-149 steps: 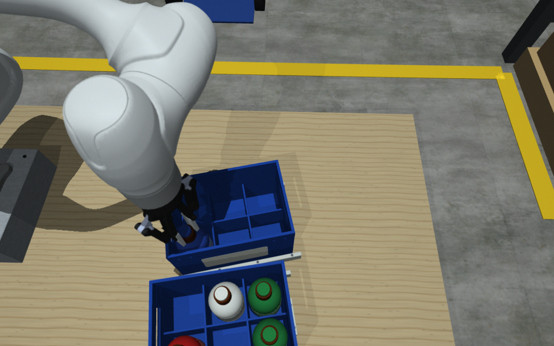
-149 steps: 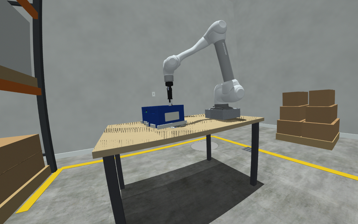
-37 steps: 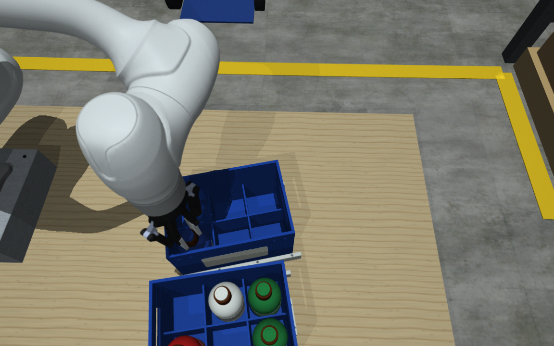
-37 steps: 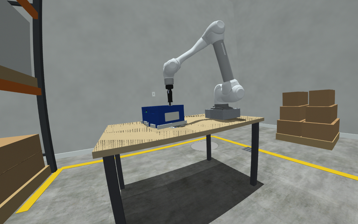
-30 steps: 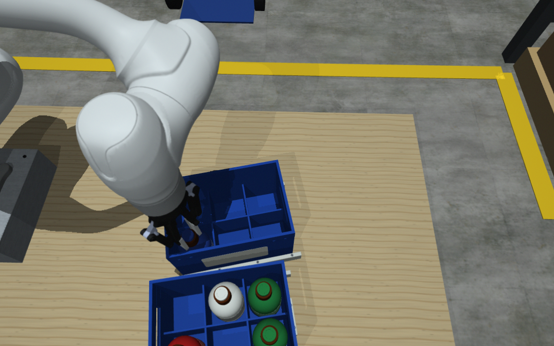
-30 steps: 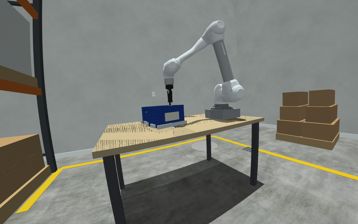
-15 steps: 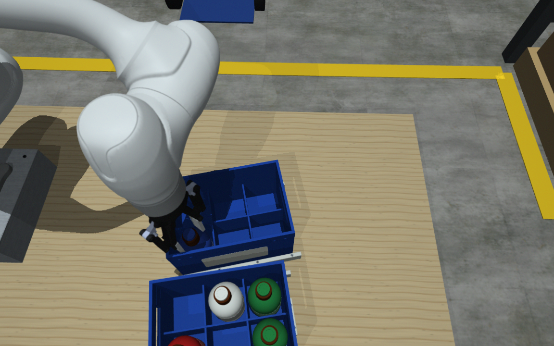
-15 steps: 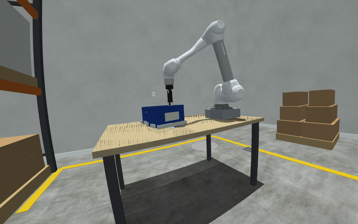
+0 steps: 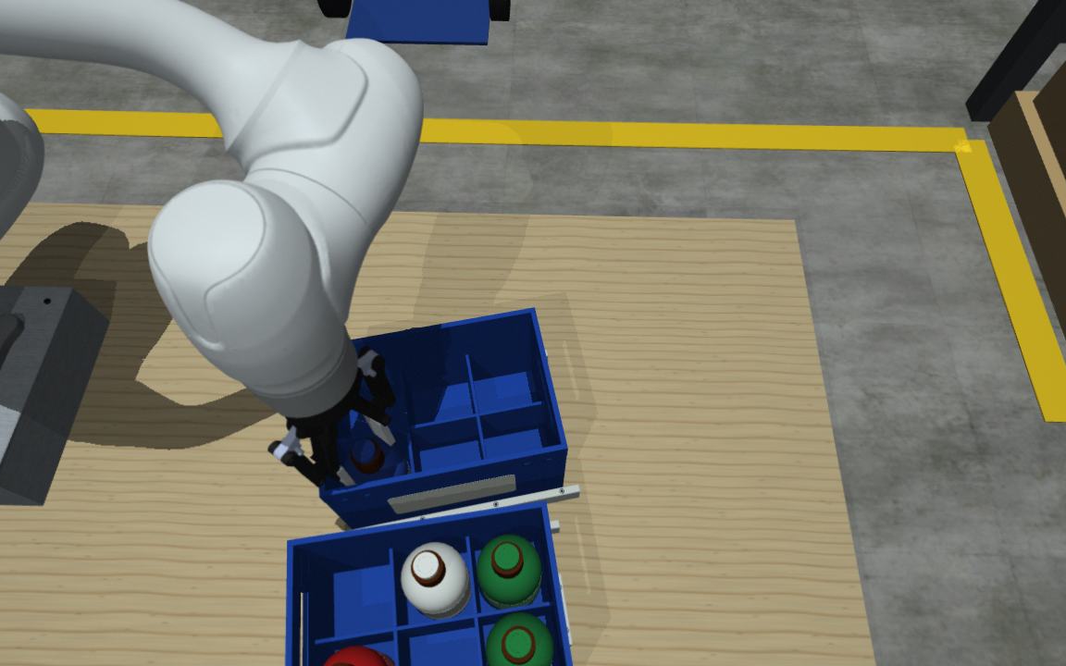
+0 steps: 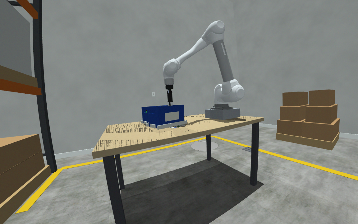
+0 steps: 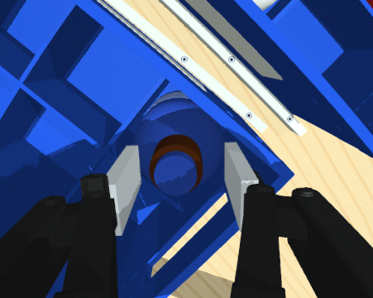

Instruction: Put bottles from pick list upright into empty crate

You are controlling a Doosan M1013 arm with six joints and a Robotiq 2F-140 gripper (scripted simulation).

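Now: the blue bottle 8 cm below my hand. The rest, counted from my hand: pick list 19 cm to the left, 17 cm below, 3 cm ahead; white bottle 12 cm to the right, 9 cm ahead, 8 cm below; red bottle 23 cm to the right, 8 cm below, 1 cm ahead.
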